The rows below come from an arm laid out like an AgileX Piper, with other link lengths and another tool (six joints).
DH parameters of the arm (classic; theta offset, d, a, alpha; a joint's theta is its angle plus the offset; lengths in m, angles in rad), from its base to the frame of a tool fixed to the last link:
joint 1: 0 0.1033 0 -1.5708
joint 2: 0.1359 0 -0.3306 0
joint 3: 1.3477 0 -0.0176 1.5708
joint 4: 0 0.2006 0 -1.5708
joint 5: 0 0 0 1.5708
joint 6: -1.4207 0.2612 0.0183 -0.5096
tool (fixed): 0 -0.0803 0 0
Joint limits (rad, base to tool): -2.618..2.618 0..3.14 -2.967..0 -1.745..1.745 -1.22..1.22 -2.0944..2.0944
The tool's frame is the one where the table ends.
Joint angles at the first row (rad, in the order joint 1, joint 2, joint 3, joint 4, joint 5, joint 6):
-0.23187, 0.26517, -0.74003, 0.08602, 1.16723, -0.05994
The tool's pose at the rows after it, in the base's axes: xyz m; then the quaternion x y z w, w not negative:
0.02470 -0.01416 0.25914 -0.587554 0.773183 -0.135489 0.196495
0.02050 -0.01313 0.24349 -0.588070 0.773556 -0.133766 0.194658
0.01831 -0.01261 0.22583 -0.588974 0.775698 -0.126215 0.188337
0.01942 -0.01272 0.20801 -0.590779 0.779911 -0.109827 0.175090
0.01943 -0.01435 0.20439 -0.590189 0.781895 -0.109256 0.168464
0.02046 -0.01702 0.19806 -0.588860 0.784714 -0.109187 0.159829
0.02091 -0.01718 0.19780 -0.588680 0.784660 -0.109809 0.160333
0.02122 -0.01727 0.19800 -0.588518 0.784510 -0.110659 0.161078
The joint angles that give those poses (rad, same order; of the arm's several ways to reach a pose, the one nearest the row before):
-0.23187, 0.20330, -0.68725, 0.08427, 1.16720, -0.06029
-0.23188, 0.15899, -0.63778, 0.08429, 1.16721, -0.06126
-0.23185, 0.12507, -0.58360, 0.08426, 1.16721, -0.06146
-0.23188, 0.11744, -0.52879, 0.08521, 1.16321, -0.06232
-0.23185, 0.11746, -0.51695, 0.07544, 1.16119, -0.06266
-0.23187, 0.11745, -0.49100, 0.06142, 1.14700, -0.06267
-0.23185, 0.11746, -0.48788, 0.06130, 1.14225, -0.06266
-0.23190, 0.11744, -0.48677, 0.06134, 1.13886, -0.06271

